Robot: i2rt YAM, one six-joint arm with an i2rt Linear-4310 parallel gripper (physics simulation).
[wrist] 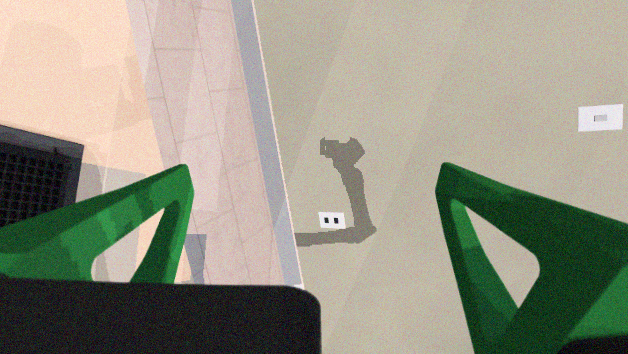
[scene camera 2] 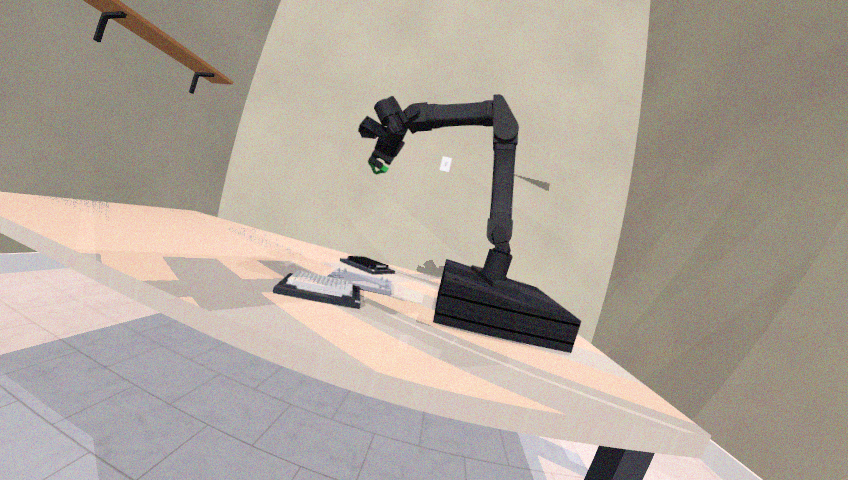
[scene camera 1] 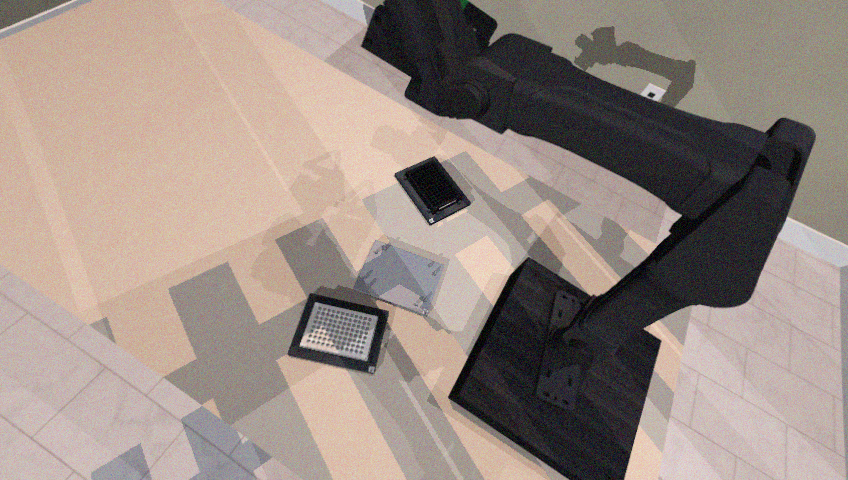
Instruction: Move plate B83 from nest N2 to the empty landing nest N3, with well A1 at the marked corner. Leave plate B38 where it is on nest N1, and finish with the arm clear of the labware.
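Note:
A white many-welled plate lies in a black nest. A black plate lies in another dark nest. Between them is an empty grey nest with small pegs and a pale mark at one corner. The plate labels and well A1 are too small to read, so I cannot tell which plate is B83. My gripper is open and empty, high above the table and away from both plates. In scene camera 1 it is mostly cut off.
The arm's black base stands on the table, near the grey nest. The wall has outlets and a wall plate. A wooden shelf hangs on the wall at upper left.

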